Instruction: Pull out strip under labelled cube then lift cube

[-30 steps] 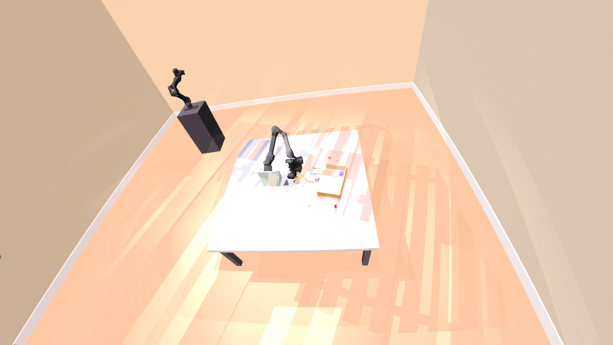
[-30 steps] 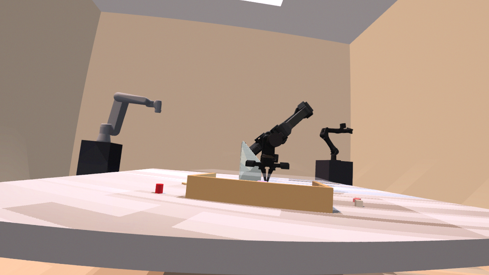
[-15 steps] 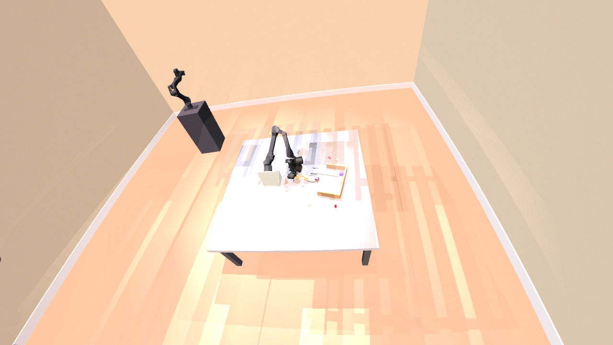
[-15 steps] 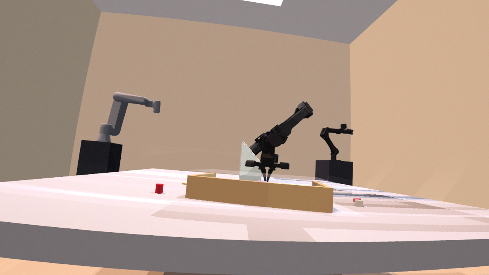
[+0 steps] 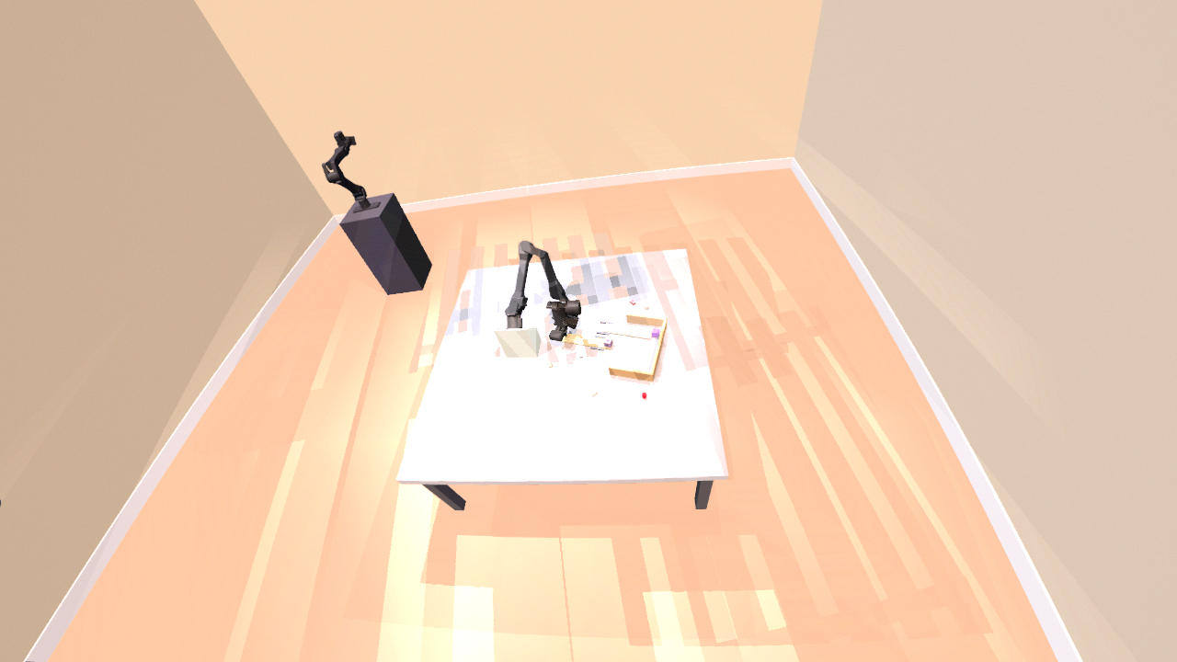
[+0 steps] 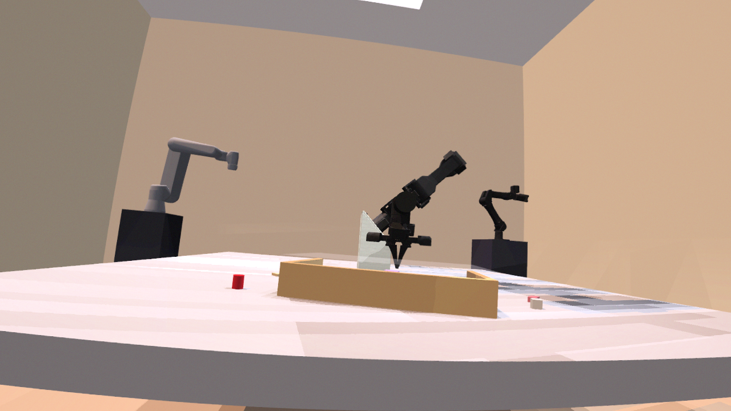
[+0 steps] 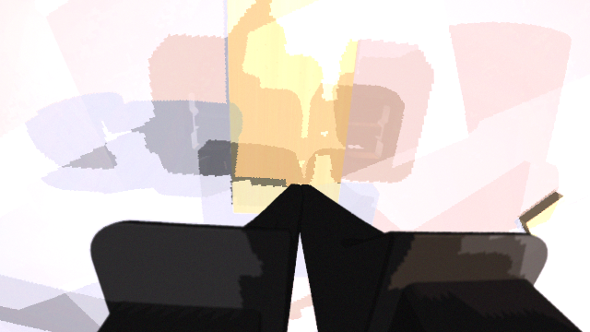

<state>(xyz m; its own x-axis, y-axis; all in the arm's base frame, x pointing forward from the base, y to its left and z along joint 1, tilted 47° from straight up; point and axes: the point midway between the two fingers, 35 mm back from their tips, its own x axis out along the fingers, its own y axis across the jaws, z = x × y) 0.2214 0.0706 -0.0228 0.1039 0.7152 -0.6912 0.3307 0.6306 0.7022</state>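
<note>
Now: gripper tip 10 cm short of the pale wooden strip, 3 cm to the left of it and 2 cm above it.
</note>
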